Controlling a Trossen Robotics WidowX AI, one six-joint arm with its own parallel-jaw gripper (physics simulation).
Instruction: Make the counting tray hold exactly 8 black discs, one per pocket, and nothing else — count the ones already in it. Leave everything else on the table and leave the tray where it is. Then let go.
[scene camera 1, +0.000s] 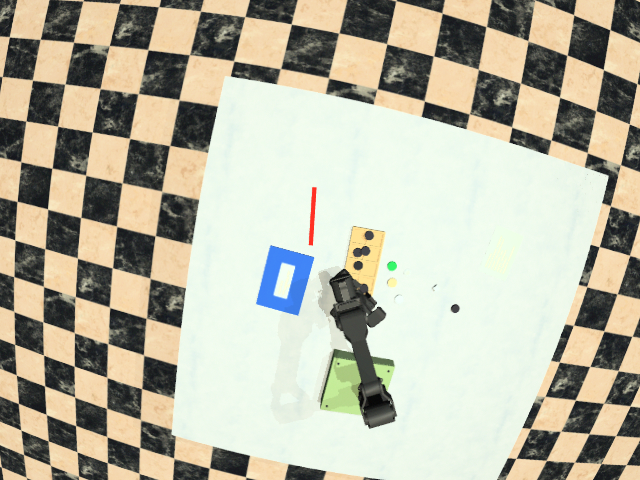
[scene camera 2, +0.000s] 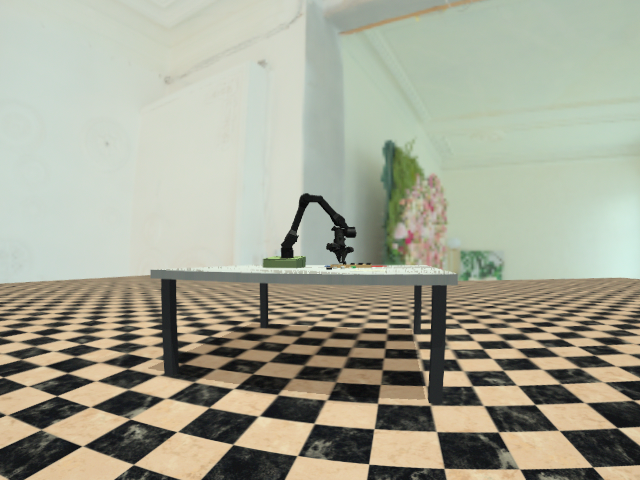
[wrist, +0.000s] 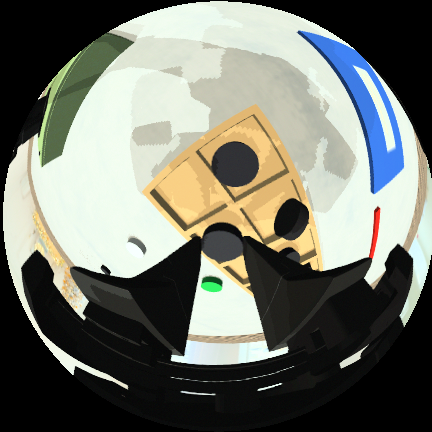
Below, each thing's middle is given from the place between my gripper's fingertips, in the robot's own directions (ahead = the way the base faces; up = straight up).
The tan counting tray (scene camera 1: 368, 274) is 50 mm ahead of my hand, 30 mm to the left of it and 20 mm below it.
